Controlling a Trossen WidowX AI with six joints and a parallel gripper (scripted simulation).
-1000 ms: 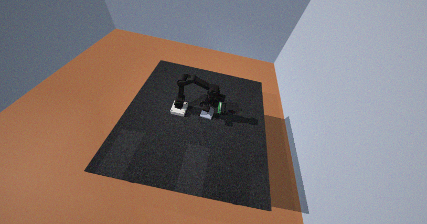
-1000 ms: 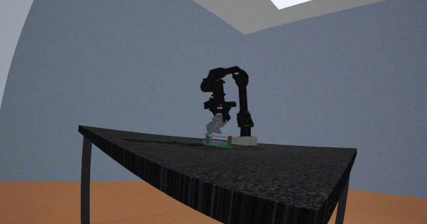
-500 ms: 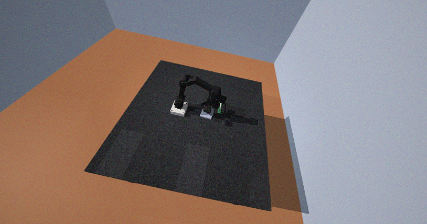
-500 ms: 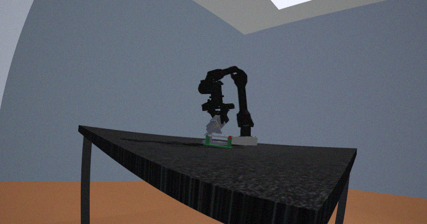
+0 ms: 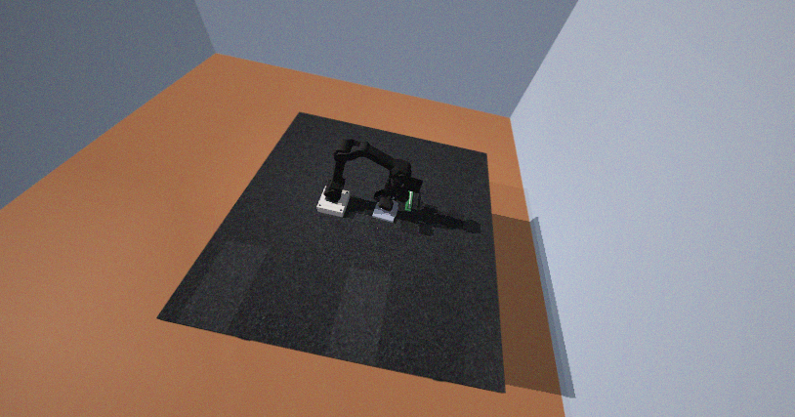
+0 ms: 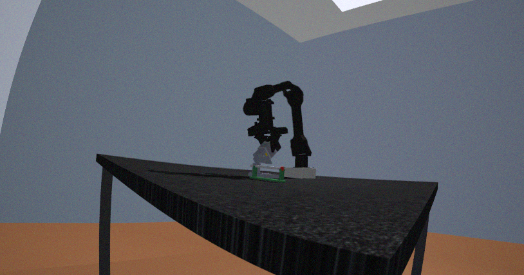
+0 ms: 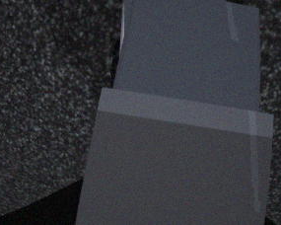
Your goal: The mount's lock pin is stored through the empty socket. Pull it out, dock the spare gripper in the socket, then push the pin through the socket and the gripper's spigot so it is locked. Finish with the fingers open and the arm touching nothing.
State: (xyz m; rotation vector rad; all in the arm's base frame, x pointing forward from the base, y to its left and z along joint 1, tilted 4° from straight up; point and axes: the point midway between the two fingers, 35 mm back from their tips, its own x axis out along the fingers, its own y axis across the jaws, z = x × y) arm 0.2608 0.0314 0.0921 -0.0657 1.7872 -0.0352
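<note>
Now: the spare gripper 1 cm ahead of my gripper tip and 1 cm above it. Also, from my gripper tip: green cradle 12 cm ahead, 13 cm to the left, 8 cm below; then grey mount 3 cm ahead, 5 cm below.
</note>
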